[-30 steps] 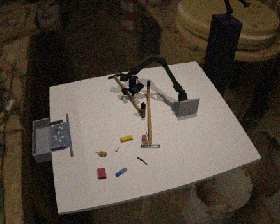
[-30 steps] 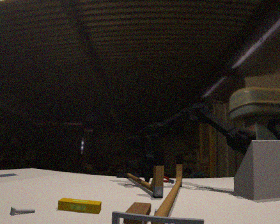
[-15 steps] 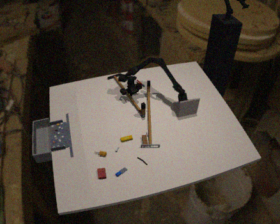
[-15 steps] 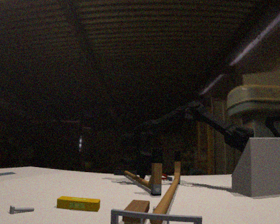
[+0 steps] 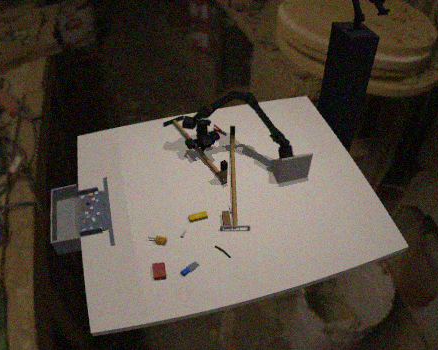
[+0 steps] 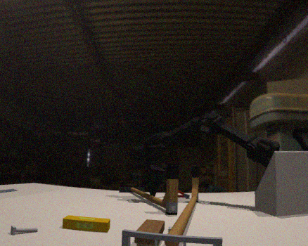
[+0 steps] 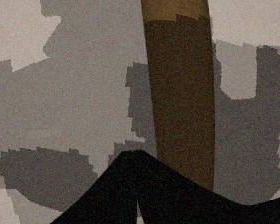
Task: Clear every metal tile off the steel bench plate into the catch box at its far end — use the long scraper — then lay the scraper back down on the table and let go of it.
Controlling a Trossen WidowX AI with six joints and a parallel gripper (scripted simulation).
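Right now the long scraper is 30 mm ahead of my gripper tip, 20 mm to the right of it and 50 mm above it. Round my gripper tip: yellow block (140 mm ahead, 450 mm to the left); long wooden scraper (90 mm behind, 270 mm to the left, 50 mm above); red-handled tool (140 mm behind, 130 mm to the right).
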